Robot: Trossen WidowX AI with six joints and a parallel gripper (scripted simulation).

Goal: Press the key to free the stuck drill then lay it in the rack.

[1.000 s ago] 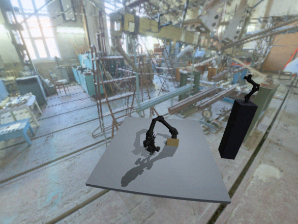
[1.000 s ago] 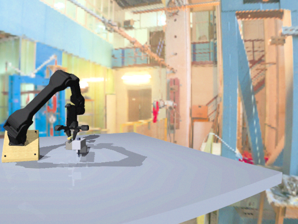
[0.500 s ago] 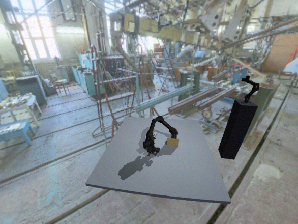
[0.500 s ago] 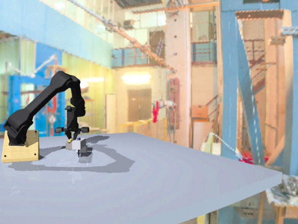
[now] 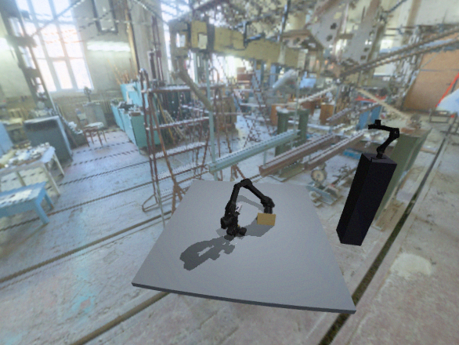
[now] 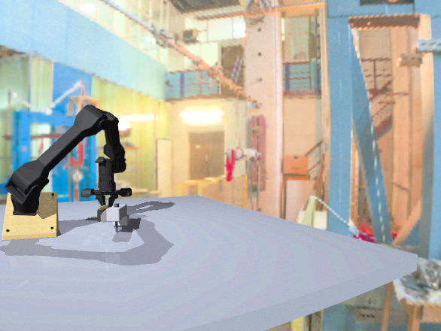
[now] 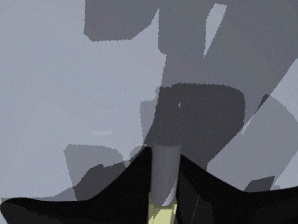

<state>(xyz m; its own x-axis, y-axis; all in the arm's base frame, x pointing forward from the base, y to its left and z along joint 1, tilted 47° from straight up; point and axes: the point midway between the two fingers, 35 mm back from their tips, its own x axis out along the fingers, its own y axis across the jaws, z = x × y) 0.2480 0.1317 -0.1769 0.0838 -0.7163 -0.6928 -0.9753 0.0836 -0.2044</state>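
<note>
My gripper tip is now 10 mm past the drill, 40 mm to the left of it and 40 mm below it. Also, from my gripper tip: light grey block 30 mm ahead, 230 mm to the right, 40 mm above; rack 10 mm behind, 50 mm to the right, 10 mm above.
</note>
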